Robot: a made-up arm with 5 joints.
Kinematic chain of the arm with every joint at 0, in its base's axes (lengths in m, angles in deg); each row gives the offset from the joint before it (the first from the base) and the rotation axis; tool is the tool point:
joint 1: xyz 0 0 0.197 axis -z
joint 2: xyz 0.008 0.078 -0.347 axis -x
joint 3: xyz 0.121 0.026 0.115 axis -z
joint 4: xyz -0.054 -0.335 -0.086 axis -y
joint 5: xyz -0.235 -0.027 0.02 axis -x
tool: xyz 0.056 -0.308 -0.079
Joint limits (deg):
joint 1: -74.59..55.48
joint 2: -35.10..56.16
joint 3: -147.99..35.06
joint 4: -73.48..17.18
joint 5: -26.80..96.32
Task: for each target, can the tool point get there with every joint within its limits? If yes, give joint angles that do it. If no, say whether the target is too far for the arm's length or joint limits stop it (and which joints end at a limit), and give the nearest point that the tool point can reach.
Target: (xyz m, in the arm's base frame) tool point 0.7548 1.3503 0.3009
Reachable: no: too far | nearest point 0.4157 0.7436 0.0799 | short by 0.729 m
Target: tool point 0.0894 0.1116 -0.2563
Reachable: no: joint limits stop it (at a limit: joint 1, joint 2, joint 4, joint 5) | nearest point 0.4672 0.0107 -0.1578 | short by 0.403 m
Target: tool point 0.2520 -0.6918 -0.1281
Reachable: yes | joints 31.56 -18.22 -51.64 -65.31 9.33
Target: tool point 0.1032 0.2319 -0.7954
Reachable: no: joint limits stop it (at a limit: joint 1, joint 2, joint 4, joint 5) | nearest point 0.3432 0.1952 -0.6512 | short by 0.282 m
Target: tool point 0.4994 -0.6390 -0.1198
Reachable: yes | joints 42.05 12.46 -88.73 3.52 4.32
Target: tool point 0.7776 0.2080 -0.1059
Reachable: yes | joints 26.23 48.35 -120.33 -35.58 71.77
